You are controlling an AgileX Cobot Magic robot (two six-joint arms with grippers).
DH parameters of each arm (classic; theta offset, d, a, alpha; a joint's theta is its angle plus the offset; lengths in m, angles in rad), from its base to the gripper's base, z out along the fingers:
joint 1: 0 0.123 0 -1.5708
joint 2: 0.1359 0 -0.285 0
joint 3: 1.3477 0 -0.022 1.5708
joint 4: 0 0.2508 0 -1.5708
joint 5: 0 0 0.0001 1.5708
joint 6: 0 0.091 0 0
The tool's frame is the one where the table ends.
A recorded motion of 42 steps. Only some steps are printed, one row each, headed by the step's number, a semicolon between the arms.
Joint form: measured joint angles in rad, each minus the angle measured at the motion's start. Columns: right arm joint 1, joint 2, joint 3, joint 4, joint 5, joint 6; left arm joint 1, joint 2, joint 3, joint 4, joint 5, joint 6.
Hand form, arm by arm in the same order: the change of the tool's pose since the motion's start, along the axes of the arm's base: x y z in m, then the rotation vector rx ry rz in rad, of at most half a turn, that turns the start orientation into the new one. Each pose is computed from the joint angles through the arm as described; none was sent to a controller.
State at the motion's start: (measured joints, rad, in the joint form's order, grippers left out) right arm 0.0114 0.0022 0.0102 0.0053 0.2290 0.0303; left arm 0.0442 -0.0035 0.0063 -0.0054 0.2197 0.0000
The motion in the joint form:
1: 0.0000 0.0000 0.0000 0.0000 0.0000 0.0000; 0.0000 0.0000 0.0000 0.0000 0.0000 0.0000
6: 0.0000 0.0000 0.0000 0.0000 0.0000 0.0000; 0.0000 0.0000 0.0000 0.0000 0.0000 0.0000
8: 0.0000 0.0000 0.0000 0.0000 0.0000 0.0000; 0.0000 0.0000 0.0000 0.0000 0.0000 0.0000
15: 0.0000 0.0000 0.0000 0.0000 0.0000 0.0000; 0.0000 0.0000 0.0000 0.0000 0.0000 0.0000
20: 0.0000 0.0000 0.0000 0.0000 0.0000 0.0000; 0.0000 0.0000 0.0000 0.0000 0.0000 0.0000
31: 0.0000 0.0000 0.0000 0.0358 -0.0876 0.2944; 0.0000 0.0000 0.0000 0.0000 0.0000 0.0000
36: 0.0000 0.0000 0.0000 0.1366 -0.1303 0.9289; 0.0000 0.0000 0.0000 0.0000 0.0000 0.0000
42: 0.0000 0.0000 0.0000 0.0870 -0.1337 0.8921; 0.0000 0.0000 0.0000 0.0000 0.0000 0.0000
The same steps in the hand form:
1: 0.0000 0.0000 0.0000 0.0000 0.0000 0.0000; 0.0000 0.0000 0.0000 0.0000 0.0000 0.0000
6: 0.0000 0.0000 0.0000 0.0000 0.0000 0.0000; 0.0000 0.0000 0.0000 0.0000 0.0000 0.0000
8: 0.0000 0.0000 0.0000 0.0000 0.0000 0.0000; 0.0000 0.0000 0.0000 0.0000 0.0000 0.0000
15: 0.0000 0.0000 0.0000 0.0000 0.0000 0.0000; 0.0000 0.0000 0.0000 0.0000 0.0000 0.0000
20: 0.0000 0.0000 0.0000 0.0000 0.0000 0.0000; 0.0000 0.0000 0.0000 0.0000 0.0000 0.0000
31: 0.0009 0.0004 0.0079 0.3295 -0.0820 -0.0318; 0.0000 0.0000 0.0000 0.0000 0.0000 0.0000
36: 0.0010 0.0012 0.0119 1.0636 -0.0985 -0.0828; 0.0000 0.0000 0.0000 0.0000 0.0000 0.0000
42: 0.0011 0.0007 0.0121 0.9776 -0.1072 -0.0783; 0.0000 0.0000 0.0000 0.0000 0.0000 0.0000

